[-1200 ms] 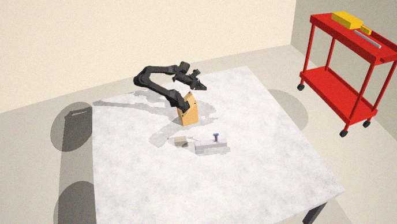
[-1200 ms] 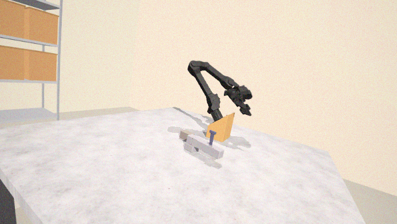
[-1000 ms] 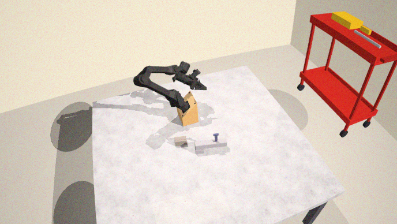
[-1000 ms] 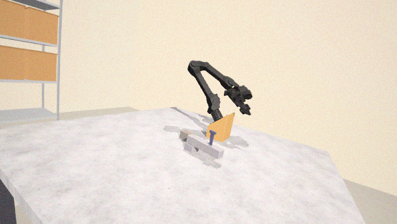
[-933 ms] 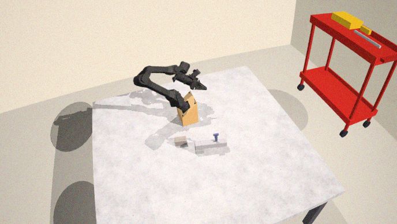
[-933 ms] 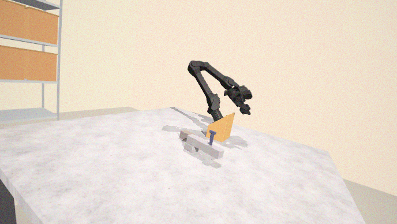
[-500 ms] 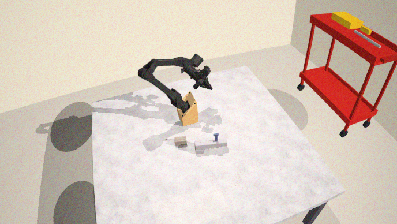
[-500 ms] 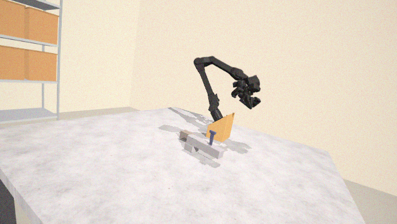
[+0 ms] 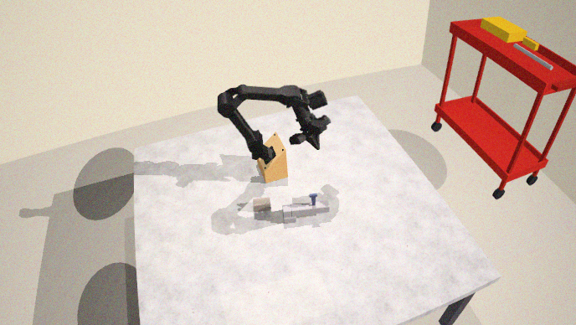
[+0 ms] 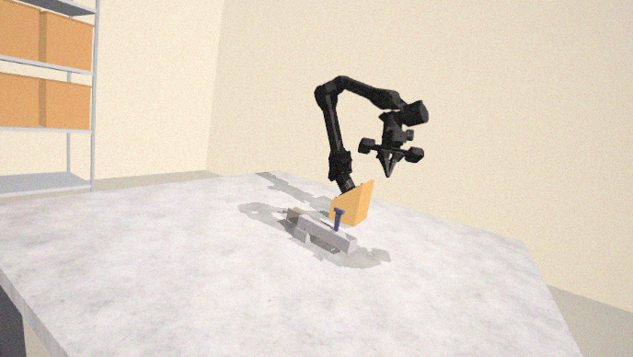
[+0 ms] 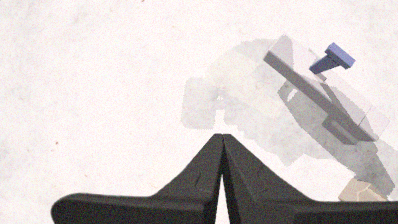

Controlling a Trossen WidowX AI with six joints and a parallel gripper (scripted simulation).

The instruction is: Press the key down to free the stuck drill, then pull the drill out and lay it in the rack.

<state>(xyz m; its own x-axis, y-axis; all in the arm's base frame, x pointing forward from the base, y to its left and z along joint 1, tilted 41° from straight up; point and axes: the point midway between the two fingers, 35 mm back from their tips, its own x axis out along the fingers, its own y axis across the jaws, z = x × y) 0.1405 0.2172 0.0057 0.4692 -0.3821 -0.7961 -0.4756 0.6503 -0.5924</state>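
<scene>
Now: gripper tip 14 cm short of the blue key, 12 cm above it and 7 cm to the left of it. Round my gripper tip: rack 26 cm to the right, 20 cm below, 3 cm ahead; then drill 17 cm below, 13 cm to the right, 13 cm ahead.
</scene>
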